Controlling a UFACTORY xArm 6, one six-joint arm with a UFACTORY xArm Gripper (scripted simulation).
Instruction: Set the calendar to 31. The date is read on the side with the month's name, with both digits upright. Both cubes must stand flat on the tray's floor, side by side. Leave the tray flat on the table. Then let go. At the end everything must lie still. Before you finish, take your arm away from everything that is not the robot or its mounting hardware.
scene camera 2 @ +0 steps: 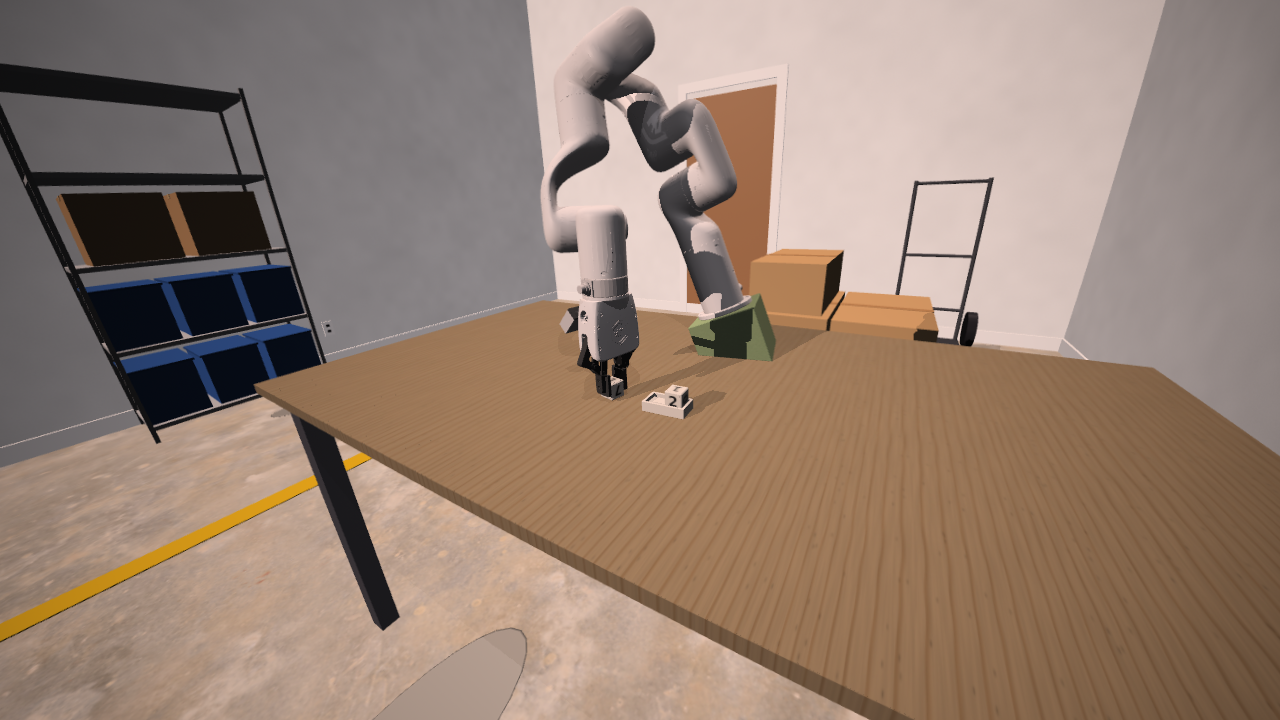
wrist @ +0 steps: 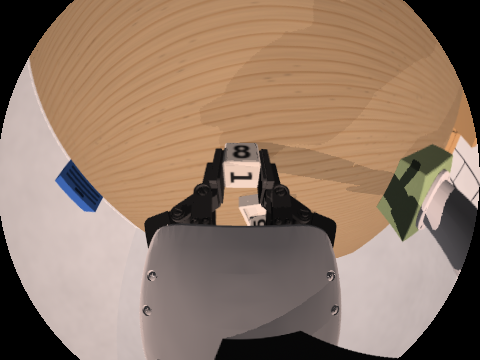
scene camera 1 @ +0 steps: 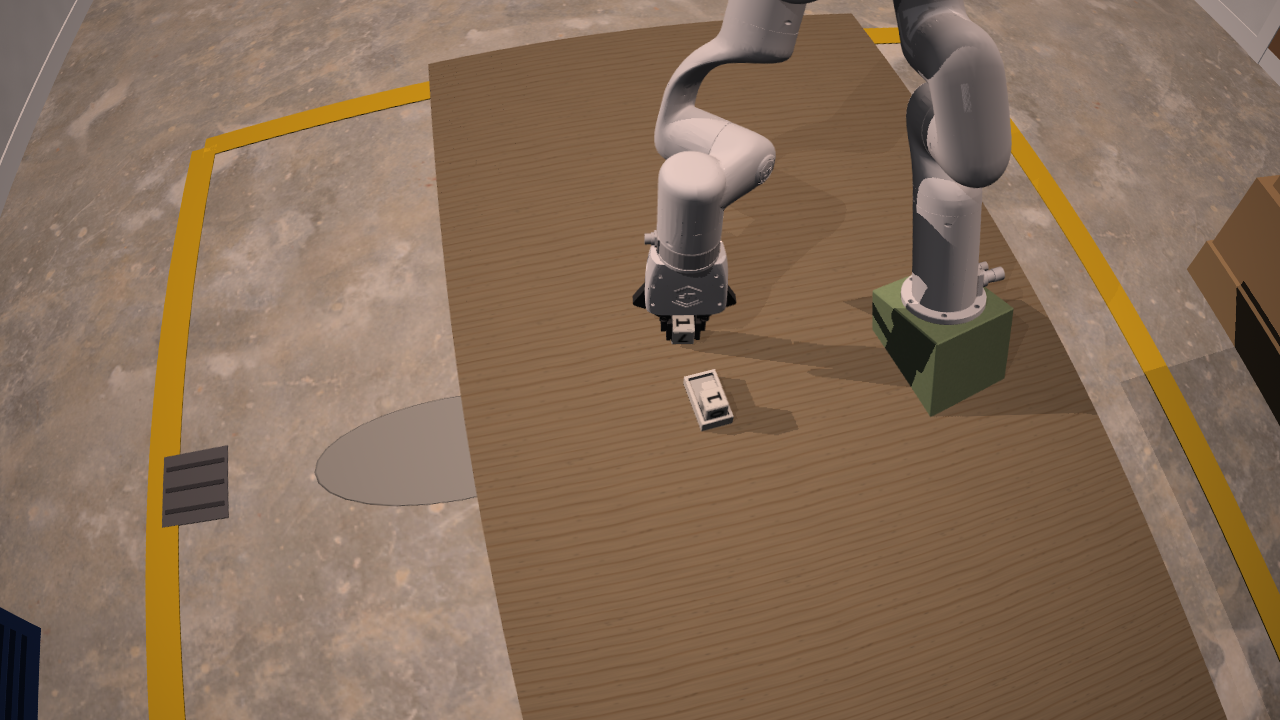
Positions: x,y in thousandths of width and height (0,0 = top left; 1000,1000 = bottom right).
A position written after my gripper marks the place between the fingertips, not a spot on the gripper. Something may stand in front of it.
my gripper: scene camera 2 479,544; wrist 503,449; scene camera 1 533,460
